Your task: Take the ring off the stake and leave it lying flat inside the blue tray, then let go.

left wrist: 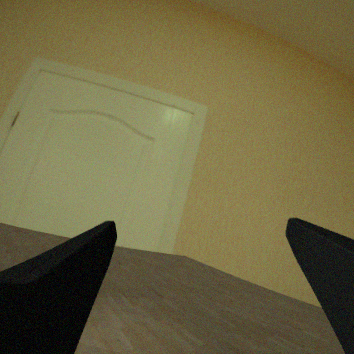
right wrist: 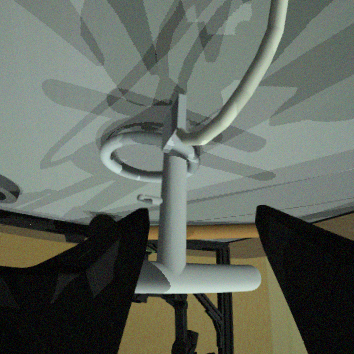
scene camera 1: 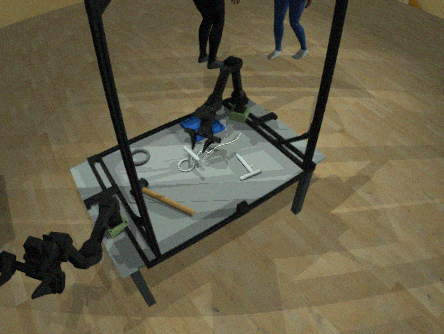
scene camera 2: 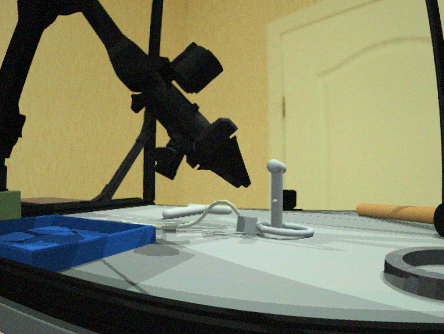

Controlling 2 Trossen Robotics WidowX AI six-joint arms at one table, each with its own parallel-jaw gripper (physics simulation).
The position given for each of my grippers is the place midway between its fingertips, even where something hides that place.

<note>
My left gripper (left wrist: 201, 228) is open and holds nothing. A wooden-handled hammer (right wrist: 205, 231) rests on the table. I also see my right gripper (scene camera 2: 244, 186) and a pale ring (scene camera 2: 246, 224).
The pale ring is seen too in the right wrist view (right wrist: 176, 116). My right gripper also shows in the right wrist view (right wrist: 201, 214). The left wrist view does not show the wooden-handled hammer: it is out of frame.
</note>
